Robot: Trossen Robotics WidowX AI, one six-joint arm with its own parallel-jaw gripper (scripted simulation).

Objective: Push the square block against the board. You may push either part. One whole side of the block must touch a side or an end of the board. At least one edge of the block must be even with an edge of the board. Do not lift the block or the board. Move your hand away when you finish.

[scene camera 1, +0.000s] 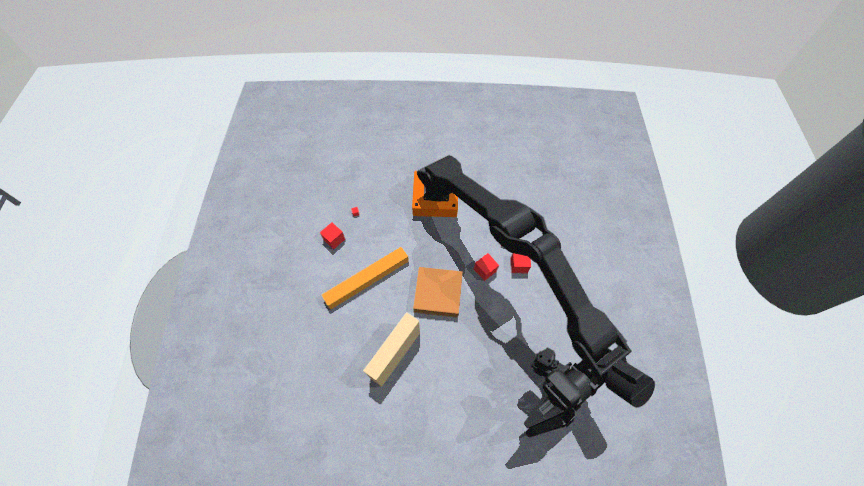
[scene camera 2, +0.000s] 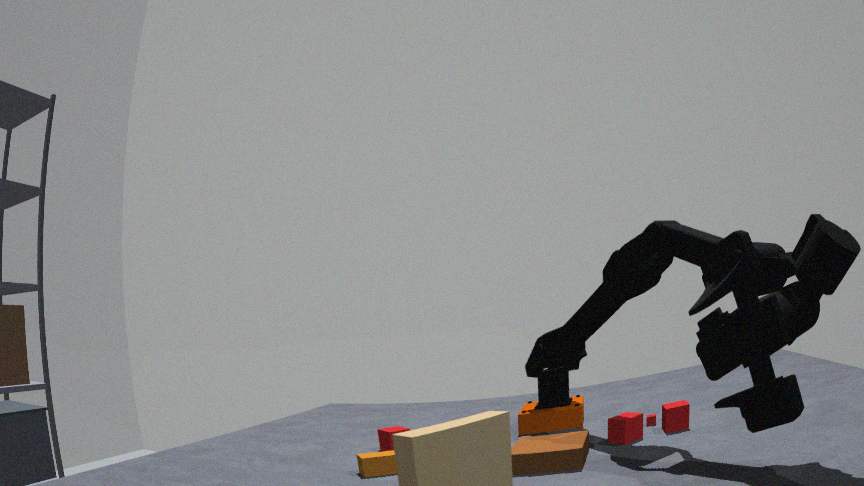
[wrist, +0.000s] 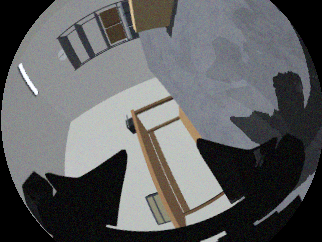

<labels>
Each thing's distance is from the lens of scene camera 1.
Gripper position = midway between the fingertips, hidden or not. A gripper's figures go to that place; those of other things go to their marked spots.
my gripper (scene camera 1: 526,430): 80 cm
cream bar (scene camera 1: 387,358): 85 cm
square block (scene camera 1: 438,291): 96 cm
long orange board (scene camera 1: 354,285): 98 cm
The marked spots on the cream bar and the square block are 21 cm apart.
</labels>
